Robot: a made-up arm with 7 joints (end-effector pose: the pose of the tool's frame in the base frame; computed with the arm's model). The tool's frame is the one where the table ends. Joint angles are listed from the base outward.
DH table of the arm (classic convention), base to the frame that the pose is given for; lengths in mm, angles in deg. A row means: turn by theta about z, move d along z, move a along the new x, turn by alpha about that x. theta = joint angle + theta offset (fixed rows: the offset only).
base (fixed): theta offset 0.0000  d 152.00  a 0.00  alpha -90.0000
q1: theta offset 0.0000  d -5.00  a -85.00  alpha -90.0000
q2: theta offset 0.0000  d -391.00  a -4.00  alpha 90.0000
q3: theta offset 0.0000  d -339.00  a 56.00  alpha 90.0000
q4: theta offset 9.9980  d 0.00  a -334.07  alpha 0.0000
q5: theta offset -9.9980  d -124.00  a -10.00  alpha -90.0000
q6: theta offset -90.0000  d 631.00  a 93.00  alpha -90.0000
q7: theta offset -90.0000  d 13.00  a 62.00  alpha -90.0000
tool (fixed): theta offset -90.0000  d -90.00  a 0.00  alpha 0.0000
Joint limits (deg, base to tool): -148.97..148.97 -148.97..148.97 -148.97..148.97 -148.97..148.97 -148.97..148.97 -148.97..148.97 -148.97..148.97
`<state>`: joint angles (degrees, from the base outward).
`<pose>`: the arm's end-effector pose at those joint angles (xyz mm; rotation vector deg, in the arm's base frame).
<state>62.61 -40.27 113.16 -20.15 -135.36 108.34 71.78</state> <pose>665.5 -853.4 -9.1 -55.22 -29.54 -109.63</pose>
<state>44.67 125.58 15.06 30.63 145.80 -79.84 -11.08</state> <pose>-420.4 925.2 1051.9 39.20 -47.20 12.60</pose>
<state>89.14 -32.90 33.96 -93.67 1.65 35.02 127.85</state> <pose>43.9 186.8 -324.1 6.46 10.90 -116.82</pose>
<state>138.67 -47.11 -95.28 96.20 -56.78 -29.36 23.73</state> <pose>-3.2 1.7 46.1 79.08 -3.23 0.53</pose>
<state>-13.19 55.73 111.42 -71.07 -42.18 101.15 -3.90</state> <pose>-494.4 91.6 -18.5 -38.35 -82.00 87.45</pose>
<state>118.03 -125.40 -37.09 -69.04 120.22 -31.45 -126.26</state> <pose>41.0 -487.5 166.4 30.61 -15.39 -13.80</pose>
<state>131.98 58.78 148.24 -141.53 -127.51 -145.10 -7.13</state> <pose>548.0 -305.5 -285.0 -103.38 40.69 -102.48</pose>
